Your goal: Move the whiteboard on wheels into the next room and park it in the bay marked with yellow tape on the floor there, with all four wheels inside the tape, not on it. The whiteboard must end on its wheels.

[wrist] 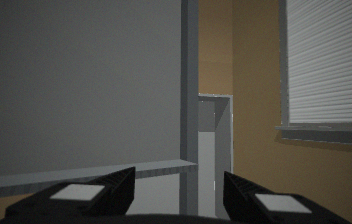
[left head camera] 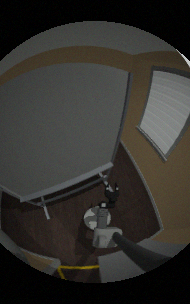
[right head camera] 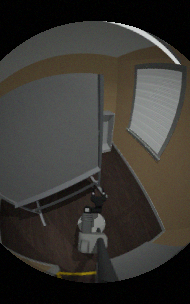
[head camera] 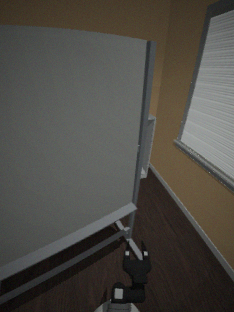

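Seen in the pictures: gripper, fingertip midpoint: (wrist: 178, 184) (left head camera: 111, 182) (right head camera: 97, 186) (head camera: 135, 240); robot's base, origin of the base link: (left head camera: 96, 217) (right head camera: 91, 222).
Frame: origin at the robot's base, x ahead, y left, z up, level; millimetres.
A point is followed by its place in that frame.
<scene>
The grey whiteboard (head camera: 70, 135) @[y 186, x 501, z 1336 mm] (left head camera: 60, 120) @[y 272, x 443, z 1353 mm] (right head camera: 50, 125) @[y 196, x 494, z 1352 mm] (wrist: 90, 85) @[y 73, x 577, z 873 mm] stands upright ahead and to the left. Its right post (head camera: 145, 100) @[y -94, x 685, z 1423 mm] (right head camera: 100, 125) @[y -101, x 686, z 1243 mm] (wrist: 189, 75) @[y -98, x 684, z 917 mm] is left of centre in the wrist view, beyond the fingers. A tray ledge (head camera: 67, 241) @[y 301, x 381, z 735 mm] (wrist: 150, 167) @[y -30, x 588, z 734 mm] runs along the panel's bottom, above a crossbar. A left foot (left head camera: 45, 207) @[y 916, x -26, z 63 mm] (right head camera: 41, 214) @[y 915, x -29, z 61 mm] reaches toward my side; its wheels cannot be made out. My gripper (head camera: 136, 246) (left head camera: 111, 187) (right head camera: 99, 195) (wrist: 178, 184) @[y -84, x 399, z 759 mm] is open and empty, low near the right foot. Yellow tape (left head camera: 80, 267) (right head camera: 77, 274) shows on the floor beyond an opening at the bottom.
A tan wall with a blinded window (head camera: 212, 95) @[y -788, x 1292, z 1392 mm] (left head camera: 167, 112) @[y -859, x 1071, z 1374 mm] (right head camera: 156, 107) @[y -864, x 1056, z 1411 mm] (wrist: 320, 65) @[y -781, x 1312, z 1120 mm] stands to the right. A pale open shelf unit (right head camera: 112, 132) @[y -436, x 1760, z 561 mm] (wrist: 222, 150) @[y -382, x 1873, z 616 mm] stands behind the board's right edge, near the corner. Wall sections flank the opening near the tape.
</scene>
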